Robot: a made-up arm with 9 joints.
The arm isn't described. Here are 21 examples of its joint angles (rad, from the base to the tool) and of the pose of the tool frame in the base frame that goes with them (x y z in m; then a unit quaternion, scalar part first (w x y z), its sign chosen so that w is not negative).
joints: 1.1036 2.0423 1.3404 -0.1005 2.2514 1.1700 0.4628 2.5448 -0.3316
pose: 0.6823 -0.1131 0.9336 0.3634 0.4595 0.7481 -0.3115
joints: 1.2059 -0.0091 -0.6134 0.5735 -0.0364 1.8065 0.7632 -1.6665 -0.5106
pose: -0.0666 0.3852 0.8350 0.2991 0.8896 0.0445 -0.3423
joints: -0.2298 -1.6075 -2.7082 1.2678 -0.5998 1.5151 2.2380 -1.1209 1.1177
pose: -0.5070 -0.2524 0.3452 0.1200 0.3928 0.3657 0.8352
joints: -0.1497 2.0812 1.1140 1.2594 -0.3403 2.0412 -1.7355 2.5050 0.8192
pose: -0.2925 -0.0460 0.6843 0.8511 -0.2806 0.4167 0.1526
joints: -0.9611 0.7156 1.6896 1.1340 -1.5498 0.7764 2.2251 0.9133 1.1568
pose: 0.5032 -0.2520 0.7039 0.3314 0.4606 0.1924 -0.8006
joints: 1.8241 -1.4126 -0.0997 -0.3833 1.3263 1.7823 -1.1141 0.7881 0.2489
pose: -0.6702 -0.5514 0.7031 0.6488 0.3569 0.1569 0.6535
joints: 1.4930 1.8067 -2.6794 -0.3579 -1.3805 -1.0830 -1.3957 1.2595 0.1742
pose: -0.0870 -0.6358 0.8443 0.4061 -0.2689 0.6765 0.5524
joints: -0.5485 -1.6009 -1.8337 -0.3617 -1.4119 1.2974 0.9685 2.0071 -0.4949
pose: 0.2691 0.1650 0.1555 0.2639 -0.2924 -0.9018 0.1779
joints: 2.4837 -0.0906 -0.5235 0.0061 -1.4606 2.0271 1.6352 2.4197 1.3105
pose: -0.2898 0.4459 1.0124 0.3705 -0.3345 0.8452 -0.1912
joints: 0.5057 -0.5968 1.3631 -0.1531 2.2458 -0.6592 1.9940 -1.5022 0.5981
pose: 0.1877 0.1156 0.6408 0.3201 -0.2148 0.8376 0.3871
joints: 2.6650 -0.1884 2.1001 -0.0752 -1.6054 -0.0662 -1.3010 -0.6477 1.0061
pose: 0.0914 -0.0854 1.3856 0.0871 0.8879 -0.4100 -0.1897
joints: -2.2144 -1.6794 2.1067 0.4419 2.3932 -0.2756 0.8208 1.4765 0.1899
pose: -0.2345 -0.9196 0.9890 0.2191 -0.6869 0.5631 0.4038
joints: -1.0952 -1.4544 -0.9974 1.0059 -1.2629 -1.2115 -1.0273 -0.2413 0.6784
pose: -0.3250 -0.1416 -0.1077 0.1021 -0.4729 0.0441 -0.8741
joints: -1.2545 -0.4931 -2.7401 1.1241 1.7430 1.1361 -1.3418 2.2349 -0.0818
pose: -0.1975 -0.7418 0.3517 0.5914 -0.5960 -0.5034 0.2041
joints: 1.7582 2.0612 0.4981 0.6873 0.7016 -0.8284 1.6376 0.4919 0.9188
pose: 0.0867 0.2436 0.5433 0.8244 0.4072 0.3037 0.2495
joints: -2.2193 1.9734 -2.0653 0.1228 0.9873 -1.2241 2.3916 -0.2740 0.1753
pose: -0.2352 -0.2118 0.6436 0.0255 0.0541 0.4650 0.8833
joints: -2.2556 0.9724 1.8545 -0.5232 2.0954 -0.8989 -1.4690 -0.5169 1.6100
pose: 0.6501 -0.0033 1.0782 0.1502 -0.2378 -0.9276 -0.2457
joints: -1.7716 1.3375 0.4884 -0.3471 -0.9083 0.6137 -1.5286 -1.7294 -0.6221
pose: -0.2574 -0.2380 0.8561 0.6813 -0.3858 0.6090 -0.1270
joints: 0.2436 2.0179 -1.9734 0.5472 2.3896 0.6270 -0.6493 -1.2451 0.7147
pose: -0.4491 -0.6530 0.0265 0.9170 -0.3175 0.1457 0.1924
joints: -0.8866 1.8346 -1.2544 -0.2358 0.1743 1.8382 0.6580 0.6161 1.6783
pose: -0.4842 -0.5132 1.0017 0.2995 0.1101 0.5596 0.7648
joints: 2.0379 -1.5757 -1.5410 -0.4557 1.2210 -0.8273 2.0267 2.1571 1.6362
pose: -0.3175 -0.1740 0.3808 0.6690 -0.3708 -0.4425 0.4680
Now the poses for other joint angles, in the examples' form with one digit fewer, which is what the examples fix.
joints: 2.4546 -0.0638 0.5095 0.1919 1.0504 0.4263 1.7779 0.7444 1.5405
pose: 0.394 -0.099 0.668 0.735 -0.137 0.112 -0.655
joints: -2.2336 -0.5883 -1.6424 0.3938 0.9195 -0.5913 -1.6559 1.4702 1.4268
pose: -0.650 -0.710 0.222 0.750 -0.623 0.155 -0.161
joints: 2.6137 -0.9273 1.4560 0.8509 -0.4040 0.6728 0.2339 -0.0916 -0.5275
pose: 0.481 -0.189 1.248 0.140 -0.538 -0.820 0.136
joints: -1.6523 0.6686 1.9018 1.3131 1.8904 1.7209 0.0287 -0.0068 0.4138
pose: 0.189 0.654 0.945 0.634 0.615 -0.466 0.048
